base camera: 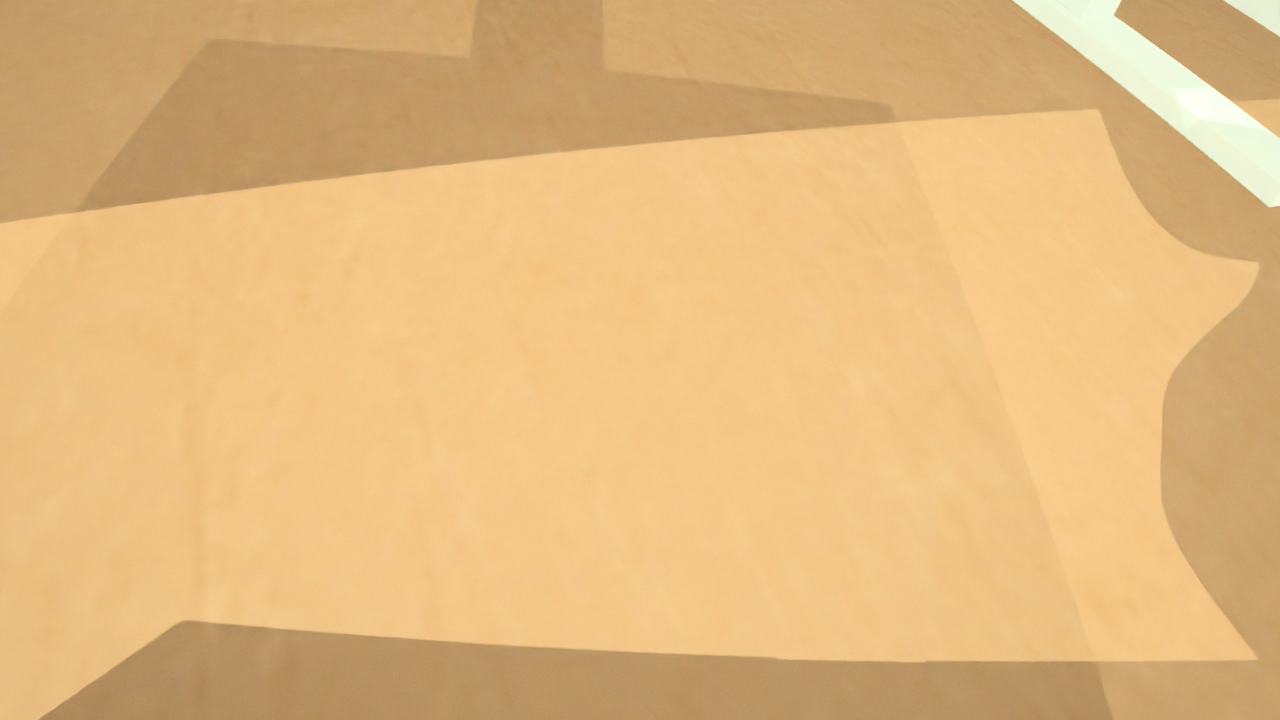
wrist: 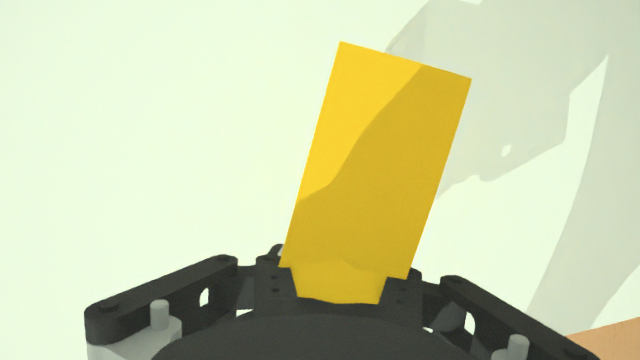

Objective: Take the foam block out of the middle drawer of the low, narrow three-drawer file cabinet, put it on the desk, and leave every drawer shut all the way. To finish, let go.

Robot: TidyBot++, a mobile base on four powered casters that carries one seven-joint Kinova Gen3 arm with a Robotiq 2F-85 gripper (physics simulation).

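Places are measured from the arm's base along level axes (x ahead, y left, z up), in millimetres.
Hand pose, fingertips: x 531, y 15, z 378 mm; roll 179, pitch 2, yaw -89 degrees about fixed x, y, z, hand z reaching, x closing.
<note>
After its pixels a point has its place.
The foam block [wrist: 375, 160] {z 439, x 588, y 4 mm} is a yellow rectangular block in the wrist view, slightly tilted in the picture and partly in shadow. My gripper [wrist: 337, 257] {z 378, x 531, y 15 mm} is shut on its near end. The block and gripper are over the pale, whitish-green desk top [wrist: 150, 125] {z 323, x 597, y 171 mm}. The height of the block above the desk cannot be told from this view. The file cabinet and its drawers do not show in either view.
A shadow of the arm falls on the desk to the right of the block. The orange-brown floor [wrist: 617, 336] {z -397, x 72, y -932 mm} [base camera: 626, 402] {z -397, x 376, y -26 mm} shows past the desk edge at the wrist view's lower right. A pale bar [base camera: 1154, 76] crosses the base view's upper right corner.
</note>
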